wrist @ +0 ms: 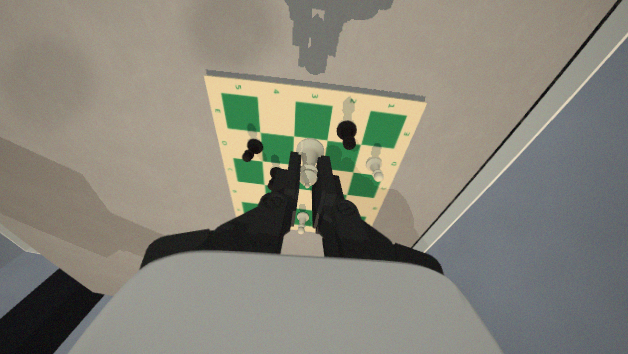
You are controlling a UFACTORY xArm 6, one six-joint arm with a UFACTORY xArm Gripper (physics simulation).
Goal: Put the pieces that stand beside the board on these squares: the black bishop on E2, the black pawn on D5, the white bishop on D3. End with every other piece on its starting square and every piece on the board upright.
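Places are measured from the arm's base along level axes (x ahead, y left, z up), in centimetres.
Where they show: gripper, fingertip midpoint: [306,171].
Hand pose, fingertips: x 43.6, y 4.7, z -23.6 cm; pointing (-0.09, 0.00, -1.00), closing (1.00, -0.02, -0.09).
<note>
Each offset is from my fingertips to the top centre of the thing. "spot": to the spot under its first point.
The board @[spot: dx +9.8, dy +3.9, dz -8.3 cm] [418,107] shows in the wrist view with its E row at the top and column 5 at the left. My gripper [306,171] is shut on the white bishop @[dx +0.1, dy +0.7, dz +2.6 cm] [310,147], upright, base toward the board. Its base looks larger than the other bases, so it seems held above the board, over the D3 area. The black bishop @[dx +3.4, dy +0.4, dz -3.9 cm] [346,130] stands upright on E2. The black pawn @[dx -6.6, dy -3.2, dz -5.1 cm] [255,146] stands upright on D5. The fingers hide part of the middle and lower board.
A white pawn @[dx +7.7, dy -3.1, dz -5.1 cm] [374,164] stands on D1, right of the gripper. A dark piece @[dx -3.9, dy -6.6, dz -5.1 cm] [275,172] stands near C4, partly hidden by the left finger. Another white pawn @[dx +0.3, dy -14.2, dz -5.1 cm] [302,217] shows between the fingers in column 3. The table edge runs diagonally at the right.
</note>
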